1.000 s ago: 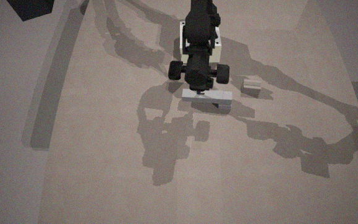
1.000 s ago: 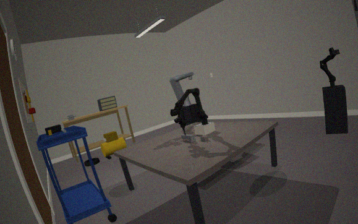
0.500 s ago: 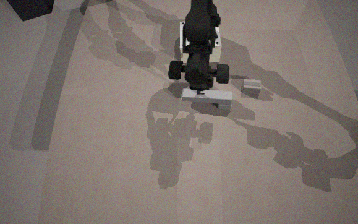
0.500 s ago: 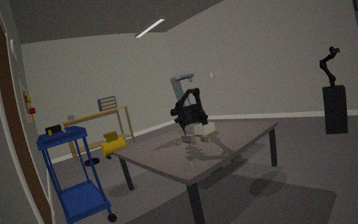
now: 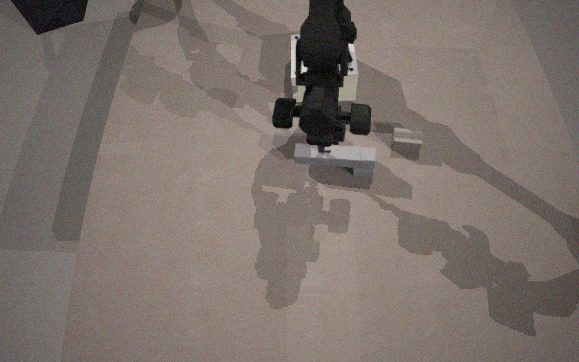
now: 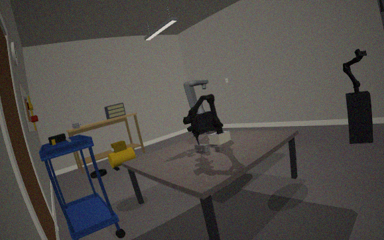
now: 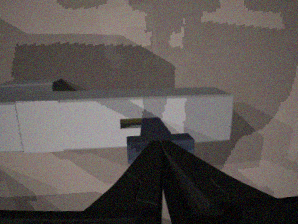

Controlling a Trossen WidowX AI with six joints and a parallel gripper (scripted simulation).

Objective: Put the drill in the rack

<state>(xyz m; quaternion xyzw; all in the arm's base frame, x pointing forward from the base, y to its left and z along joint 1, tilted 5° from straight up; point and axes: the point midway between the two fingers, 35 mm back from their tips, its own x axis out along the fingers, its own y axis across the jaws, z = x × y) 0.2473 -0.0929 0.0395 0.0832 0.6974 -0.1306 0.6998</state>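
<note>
Now: gripper tip 30 mm above the dark blue T-shaped key. From my gripper tip the other things lie so: drill (10 mm ahead, 60 mm to the left, 70 mm below); grey fixture (10 mm ahead, 40 mm to the left, 80 mm below).
</note>
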